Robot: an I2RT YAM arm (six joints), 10 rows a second.
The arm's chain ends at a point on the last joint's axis. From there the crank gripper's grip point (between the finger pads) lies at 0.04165 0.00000 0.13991 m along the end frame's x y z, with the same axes.
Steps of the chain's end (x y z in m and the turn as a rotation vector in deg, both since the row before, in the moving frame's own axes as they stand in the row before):
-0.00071 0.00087 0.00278 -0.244 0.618 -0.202
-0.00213 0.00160 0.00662 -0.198 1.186 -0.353
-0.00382 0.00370 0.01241 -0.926 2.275 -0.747
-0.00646 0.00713 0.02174 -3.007 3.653 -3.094
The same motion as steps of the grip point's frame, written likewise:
0.00080 0.00132 0.00232 -0.244 0.618 -0.202
0.00076 0.00182 0.00573 -0.198 1.186 -0.353
0.00171 0.00537 0.01063 -0.926 2.275 -0.747
0.00250 0.01191 0.01867 -3.007 3.653 -3.094

